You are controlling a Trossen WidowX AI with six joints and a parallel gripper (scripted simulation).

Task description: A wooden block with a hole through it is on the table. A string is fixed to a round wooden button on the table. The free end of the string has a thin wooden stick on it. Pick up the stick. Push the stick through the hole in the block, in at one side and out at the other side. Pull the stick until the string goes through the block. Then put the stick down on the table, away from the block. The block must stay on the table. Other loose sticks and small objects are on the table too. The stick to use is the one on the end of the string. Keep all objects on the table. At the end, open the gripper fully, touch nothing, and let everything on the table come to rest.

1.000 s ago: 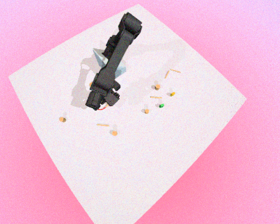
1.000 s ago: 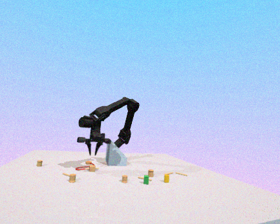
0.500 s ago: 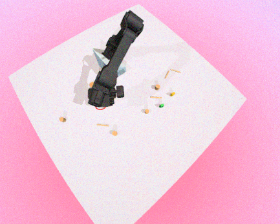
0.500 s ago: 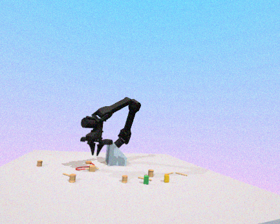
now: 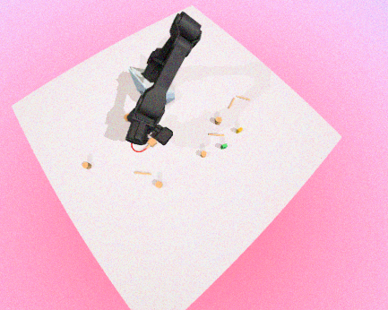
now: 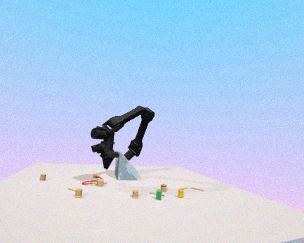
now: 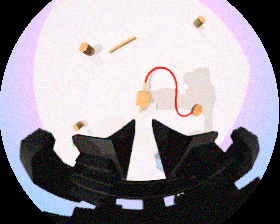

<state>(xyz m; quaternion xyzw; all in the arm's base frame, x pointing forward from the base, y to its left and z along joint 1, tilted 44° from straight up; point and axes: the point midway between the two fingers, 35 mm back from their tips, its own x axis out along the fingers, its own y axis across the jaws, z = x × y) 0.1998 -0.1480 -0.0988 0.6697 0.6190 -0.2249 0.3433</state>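
The wooden block is 70 mm below my gripper tip and 20 mm to the right of it. The rest, counted from my gripper tip: green piece: 260 mm ahead, 190 mm to the left, 70 mm below; then thin wooden stick: 70 mm below, 40 mm to the right; then round wooden button: 190 mm behind, 80 mm below, 10 mm to the right.
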